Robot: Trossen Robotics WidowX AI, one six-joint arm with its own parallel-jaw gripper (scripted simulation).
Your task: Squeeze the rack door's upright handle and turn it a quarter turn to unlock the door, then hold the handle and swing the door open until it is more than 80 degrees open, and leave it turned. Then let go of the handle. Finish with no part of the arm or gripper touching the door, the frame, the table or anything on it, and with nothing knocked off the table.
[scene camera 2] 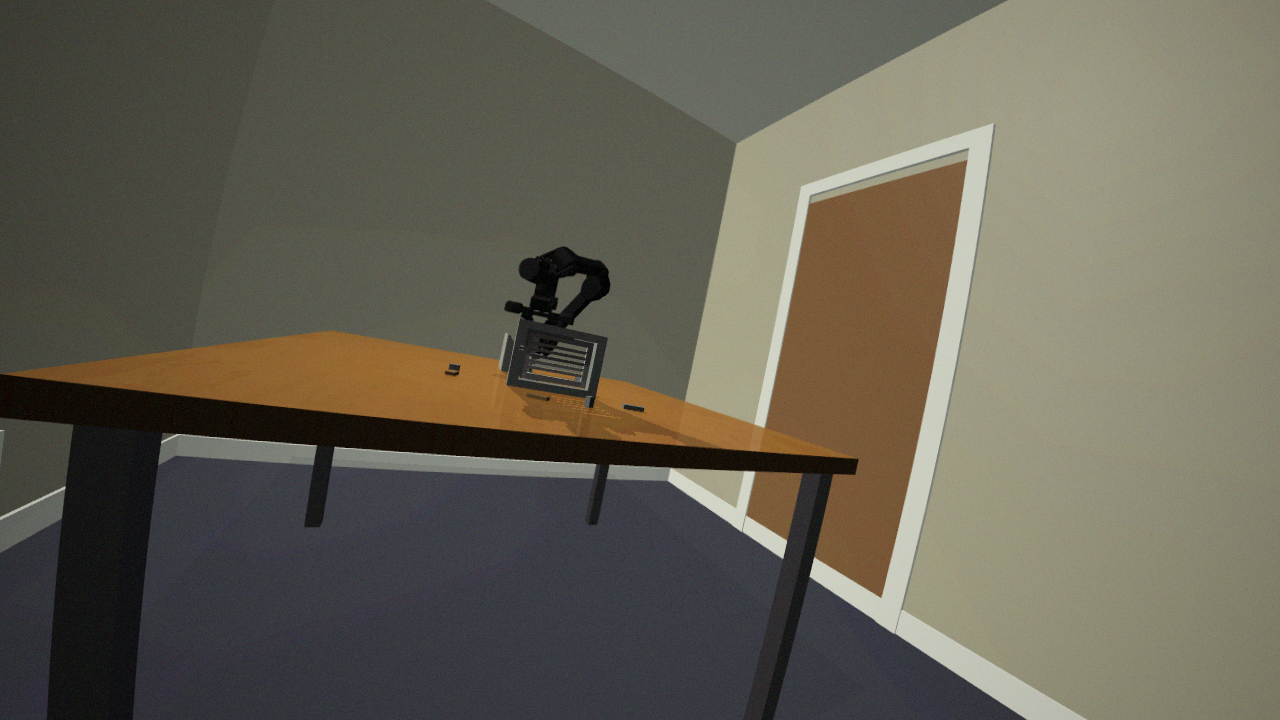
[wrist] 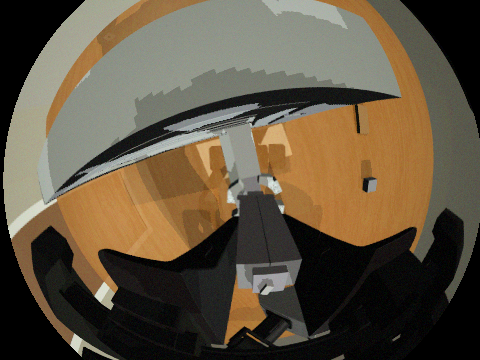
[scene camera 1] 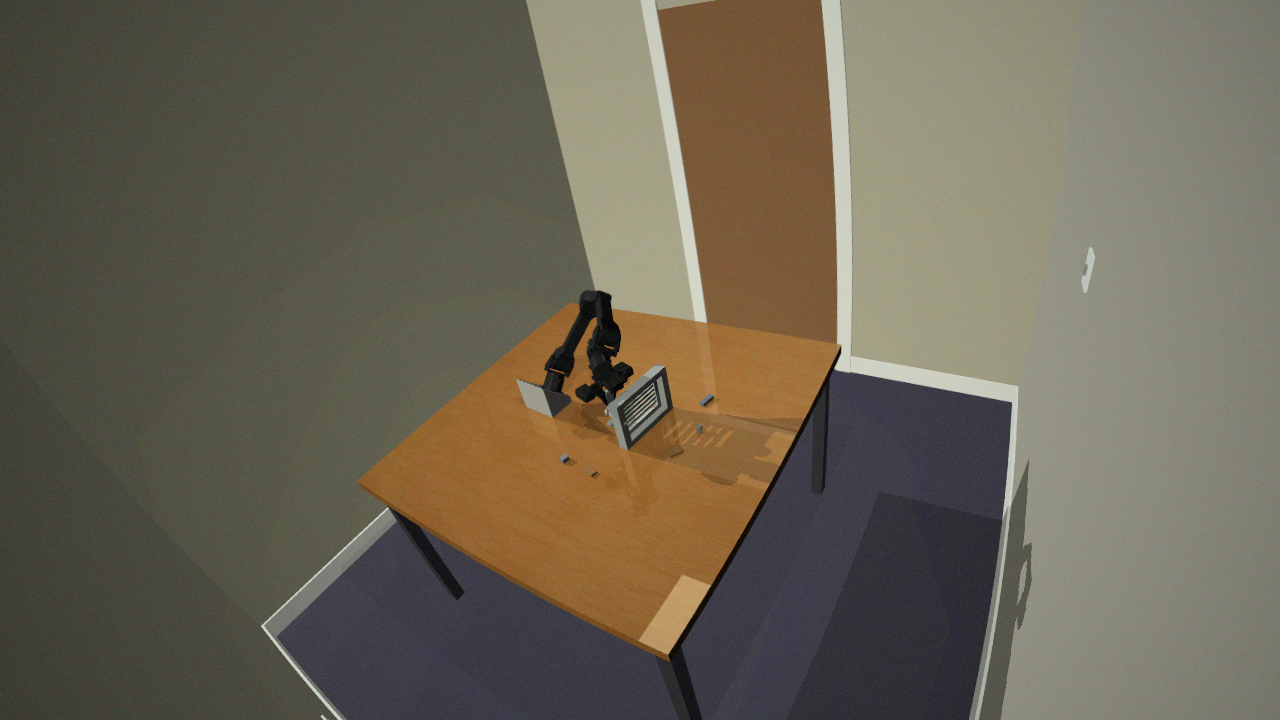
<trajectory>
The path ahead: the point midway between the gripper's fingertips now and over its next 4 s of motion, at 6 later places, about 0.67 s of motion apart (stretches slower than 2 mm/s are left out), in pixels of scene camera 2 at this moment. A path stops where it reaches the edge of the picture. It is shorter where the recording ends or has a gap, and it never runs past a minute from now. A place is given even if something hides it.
My gripper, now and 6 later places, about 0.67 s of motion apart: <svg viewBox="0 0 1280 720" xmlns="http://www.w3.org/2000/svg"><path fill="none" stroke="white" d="M534 343L534 343L537 344L546 346L559 348L572 350L585 353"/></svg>
</trajectory>
